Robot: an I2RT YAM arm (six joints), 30 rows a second.
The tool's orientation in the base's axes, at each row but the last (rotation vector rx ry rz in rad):
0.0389, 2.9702, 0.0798
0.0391, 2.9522, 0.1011
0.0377, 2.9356, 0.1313
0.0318, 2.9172, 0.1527
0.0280, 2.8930, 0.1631
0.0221, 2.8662, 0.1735
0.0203, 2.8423, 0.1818
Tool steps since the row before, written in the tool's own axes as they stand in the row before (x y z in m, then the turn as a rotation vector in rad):
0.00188, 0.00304, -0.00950, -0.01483, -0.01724, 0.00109
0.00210, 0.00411, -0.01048, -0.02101, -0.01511, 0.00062
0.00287, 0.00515, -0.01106, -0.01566, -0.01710, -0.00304
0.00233, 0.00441, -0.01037, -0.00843, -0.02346, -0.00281
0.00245, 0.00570, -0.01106, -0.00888, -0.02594, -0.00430
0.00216, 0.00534, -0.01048, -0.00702, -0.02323, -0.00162
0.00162, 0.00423, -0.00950, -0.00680, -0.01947, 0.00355
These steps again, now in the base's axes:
-0.00340, 0.00261, 0.00920, 0.01443, -0.01761, 0.00047
-0.00394, 0.00348, 0.01017, 0.02045, -0.01571, 0.00222
-0.00496, 0.00428, 0.01068, 0.01444, -0.01783, 0.00454
-0.00450, 0.00342, 0.01002, 0.00737, -0.02389, 0.00208
-0.00502, 0.00454, 0.01072, 0.00743, -0.02653, 0.00334
-0.00489, 0.00415, 0.01010, 0.00636, -0.02347, 0.00061
-0.00432, 0.00308, 0.00909, 0.00762, -0.01910, -0.00388

